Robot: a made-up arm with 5 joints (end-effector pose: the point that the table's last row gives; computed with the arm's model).
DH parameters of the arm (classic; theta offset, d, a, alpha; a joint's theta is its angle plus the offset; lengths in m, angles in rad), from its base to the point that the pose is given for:
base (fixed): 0 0.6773 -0.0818 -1.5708
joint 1: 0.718 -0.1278 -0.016 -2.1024
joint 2: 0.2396 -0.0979 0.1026 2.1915
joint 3: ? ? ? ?
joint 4: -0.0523 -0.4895 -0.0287 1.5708
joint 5: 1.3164 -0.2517 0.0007 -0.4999
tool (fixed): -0.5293 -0.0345 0 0
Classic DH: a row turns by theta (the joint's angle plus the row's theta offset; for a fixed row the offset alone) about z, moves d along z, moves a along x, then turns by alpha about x.
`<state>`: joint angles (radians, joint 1 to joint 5).
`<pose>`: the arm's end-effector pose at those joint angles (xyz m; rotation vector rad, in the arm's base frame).
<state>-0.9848 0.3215 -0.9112 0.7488 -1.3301</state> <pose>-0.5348 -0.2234 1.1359 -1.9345 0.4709 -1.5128</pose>
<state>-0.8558 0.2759 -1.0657 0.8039 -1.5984</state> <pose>-0.5152 -0.1806 1.1341 -2.0619 0.3672 -1.8280</pose>
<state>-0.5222 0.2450 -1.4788 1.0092 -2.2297</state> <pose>-0.4874 -0.0519 1.0662 1.7549 -0.1084 2.1571</pose>
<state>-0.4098 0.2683 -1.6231 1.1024 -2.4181</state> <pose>-0.4794 0.0018 1.0226 1.4778 -0.0693 2.0500</pose>
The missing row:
joint 3: 0.9783 -0.0997 0.0049 -1.7841
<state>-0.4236 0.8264 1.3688 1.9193 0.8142</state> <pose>0.3908 -0.4955 0.8198 -1.0217 -2.8260 -0.5498</pose>
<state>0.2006 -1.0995 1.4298 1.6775 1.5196</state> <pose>-0.1262 0.3377 0.2771 0.1947 -1.3299 0.0620</pose>
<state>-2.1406 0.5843 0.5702 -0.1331 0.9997</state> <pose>-0.2734 -0.6886 0.9700 -1.2223 0.1854 1.7120</pose>
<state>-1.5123 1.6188 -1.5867 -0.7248 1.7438</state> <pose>-0.5890 0.2224 0.5249 -0.6972 0.6558 0.0615</pose>
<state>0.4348 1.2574 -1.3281 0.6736 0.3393</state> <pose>-0.1050 0.2133 1.1684 -1.3902 1.8049 -0.5083</pose>
